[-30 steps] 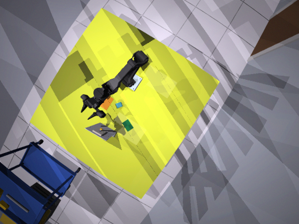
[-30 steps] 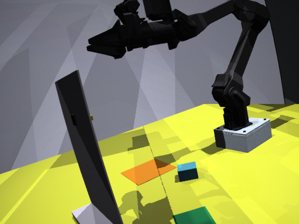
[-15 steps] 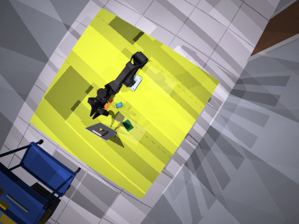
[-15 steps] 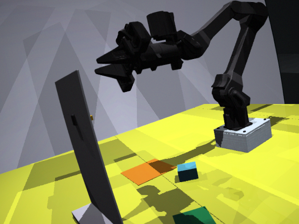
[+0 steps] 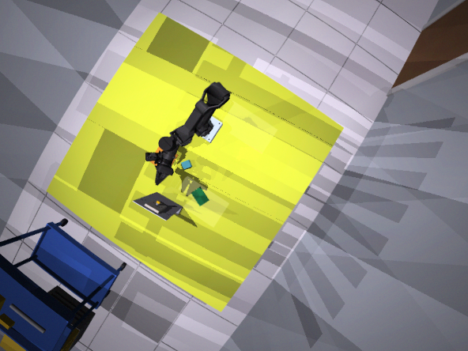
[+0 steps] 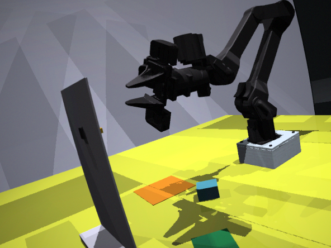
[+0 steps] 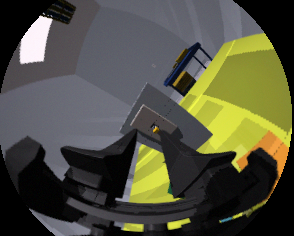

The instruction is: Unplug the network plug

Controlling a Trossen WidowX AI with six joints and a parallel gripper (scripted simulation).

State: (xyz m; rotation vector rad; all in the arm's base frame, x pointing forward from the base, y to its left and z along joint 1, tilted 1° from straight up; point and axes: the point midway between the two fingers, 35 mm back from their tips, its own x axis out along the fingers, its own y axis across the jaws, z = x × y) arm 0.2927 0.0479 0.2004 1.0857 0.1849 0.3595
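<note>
The network plug lies 80 mm ahead of my gripper tip, 60 mm to the left of it and 40 mm below it. Round my gripper tip: flat green patch (40 mm behind, 170 mm to the left, 250 mm below); orange marked square (50 mm behind, 120 mm to the right, 250 mm below); grey upright panel (100 mm ahead, 70 mm to the left, 120 mm below).
</note>
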